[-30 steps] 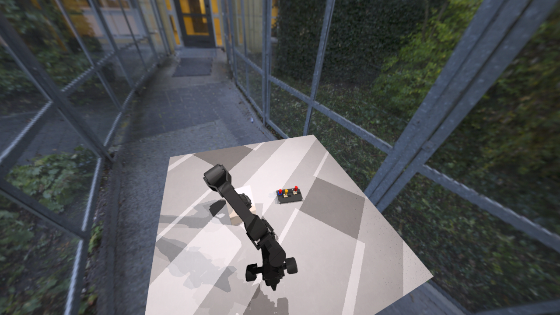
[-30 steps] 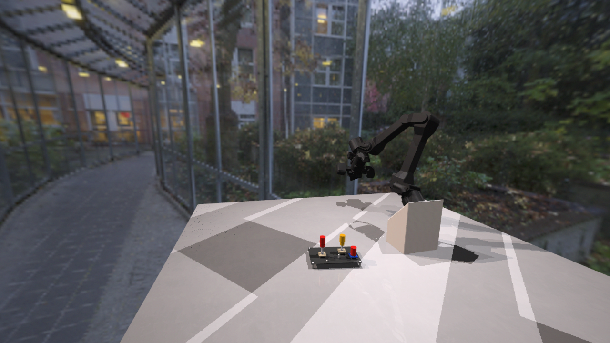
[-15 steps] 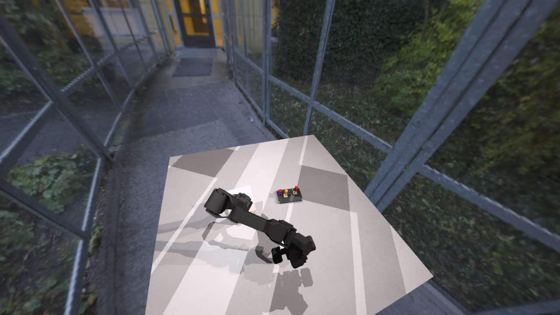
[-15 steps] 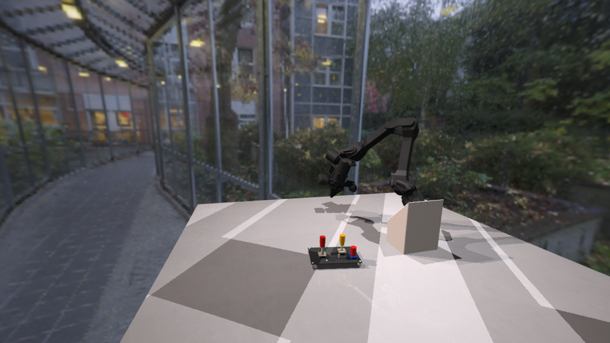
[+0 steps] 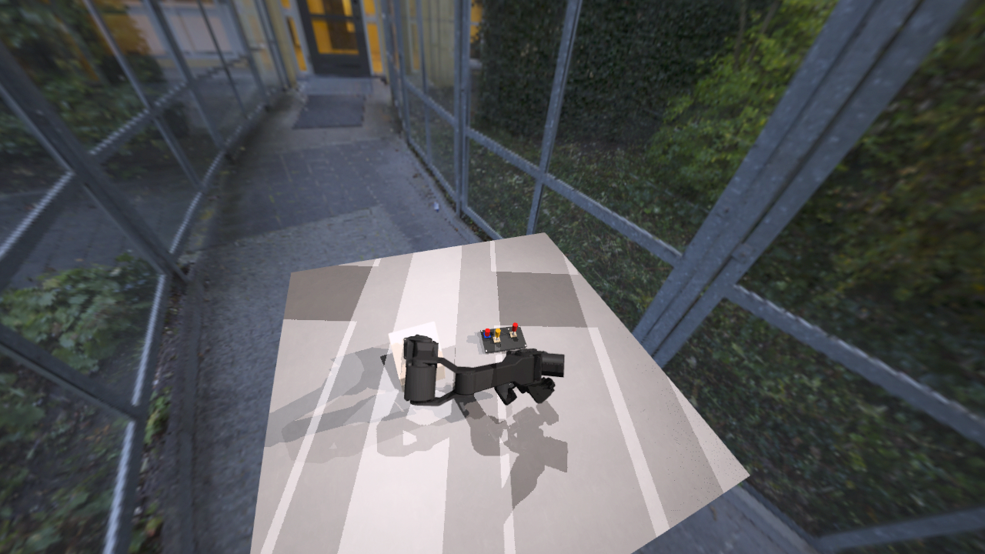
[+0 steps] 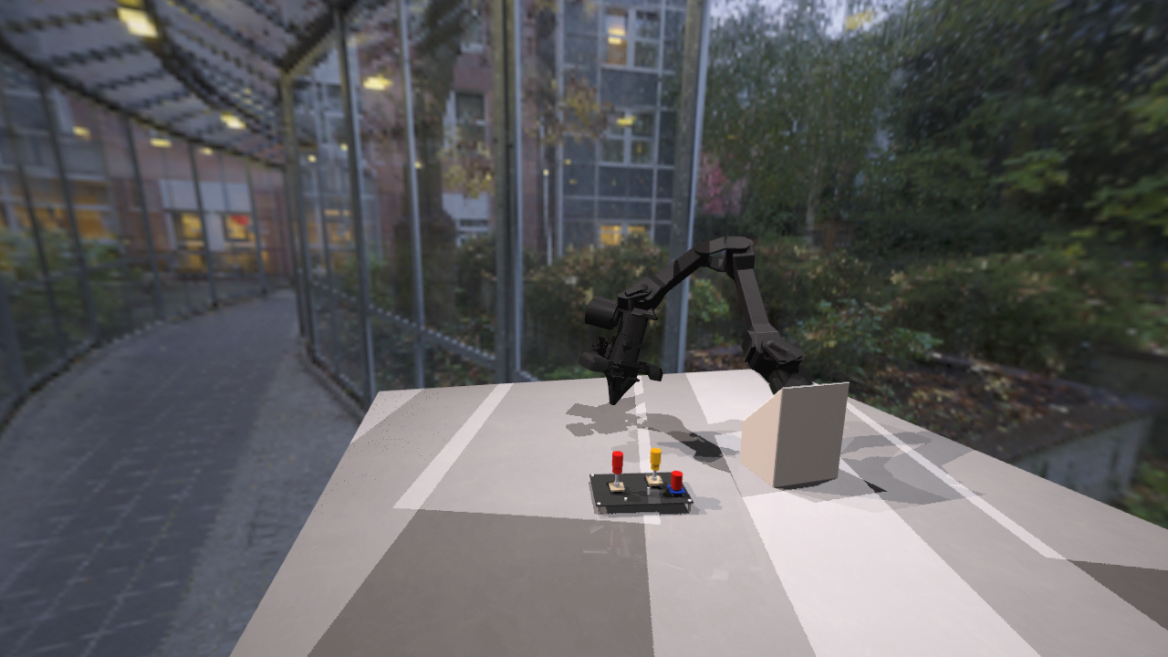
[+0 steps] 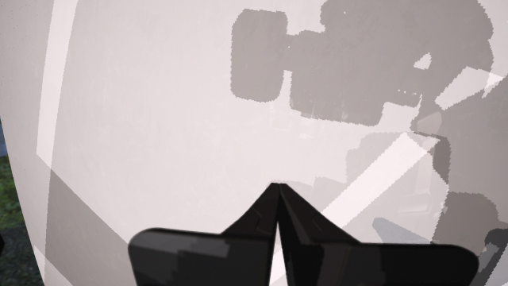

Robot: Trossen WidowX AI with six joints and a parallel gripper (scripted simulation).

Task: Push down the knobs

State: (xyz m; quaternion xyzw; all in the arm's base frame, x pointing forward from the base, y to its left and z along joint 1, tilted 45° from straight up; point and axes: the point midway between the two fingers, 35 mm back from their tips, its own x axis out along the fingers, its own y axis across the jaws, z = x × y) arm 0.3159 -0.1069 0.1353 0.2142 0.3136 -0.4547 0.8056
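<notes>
Now: the yellow knob 30 mm behind my gripper tip, 230 mm to the left of it and 20 mm below it. From my gripper tip the other things lie so: red knob (40 mm ahead, 240 mm to the left, 20 mm below).
</notes>
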